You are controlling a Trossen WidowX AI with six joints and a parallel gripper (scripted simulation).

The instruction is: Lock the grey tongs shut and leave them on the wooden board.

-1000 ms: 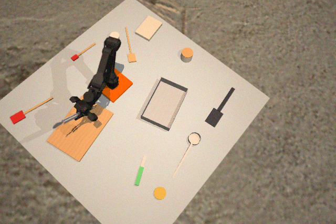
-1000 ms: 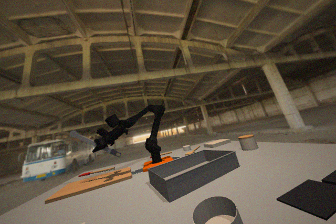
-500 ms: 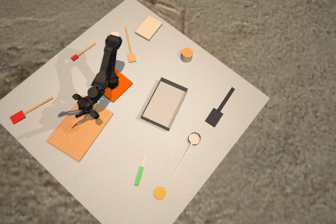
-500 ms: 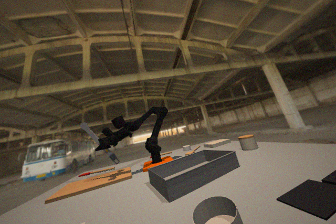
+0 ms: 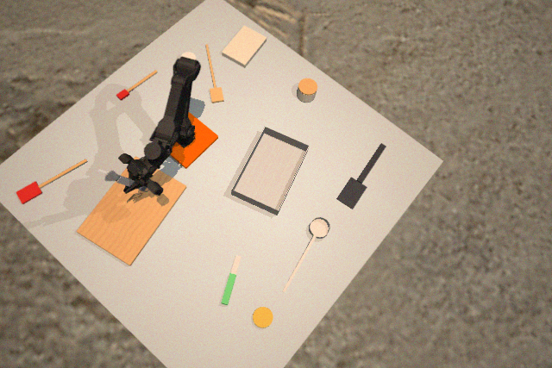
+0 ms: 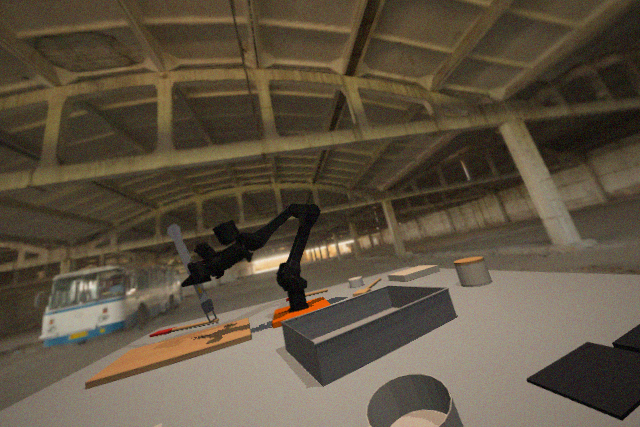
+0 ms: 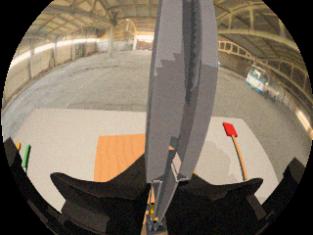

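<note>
The wooden board lies 170 mm below my gripper tip. Also, from my gripper tip: green-handled tool: 450 mm ahead, 170 mm below, 70 mm to the left; then roasting tin: 470 mm to the left, 270 mm ahead, 150 mm below; then red spatula: 320 mm behind, 170 mm below, 160 mm to the right.
</note>
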